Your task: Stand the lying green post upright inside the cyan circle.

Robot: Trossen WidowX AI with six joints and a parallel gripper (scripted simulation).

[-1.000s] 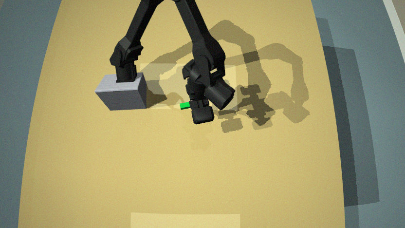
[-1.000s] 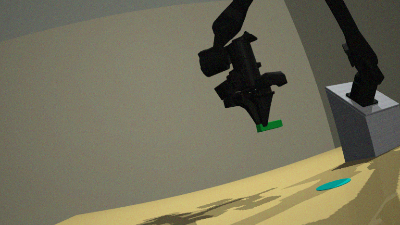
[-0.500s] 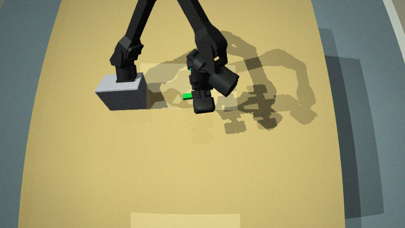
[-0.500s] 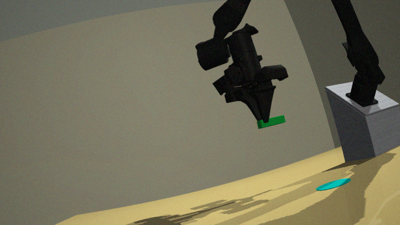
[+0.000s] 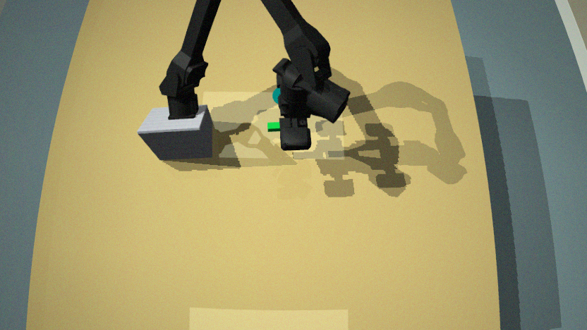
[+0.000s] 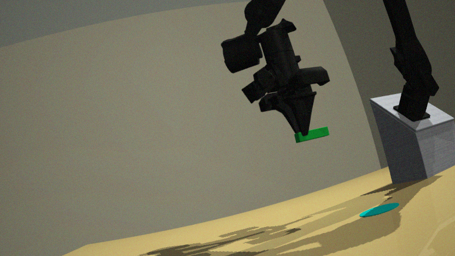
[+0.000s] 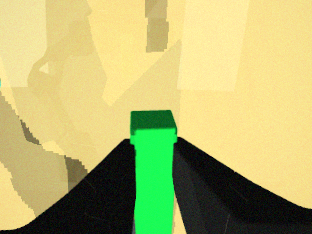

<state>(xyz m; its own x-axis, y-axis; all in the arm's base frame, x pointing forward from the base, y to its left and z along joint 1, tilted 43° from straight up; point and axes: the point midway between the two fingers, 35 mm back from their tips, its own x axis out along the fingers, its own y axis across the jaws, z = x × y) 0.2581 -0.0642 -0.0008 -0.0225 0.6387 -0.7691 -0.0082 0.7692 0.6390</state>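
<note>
Now: the cyan circle 160 mm to the left of my gripper tip and 150 mm below it. The rest, counted from my gripper tip: green post 20 mm behind.
</note>
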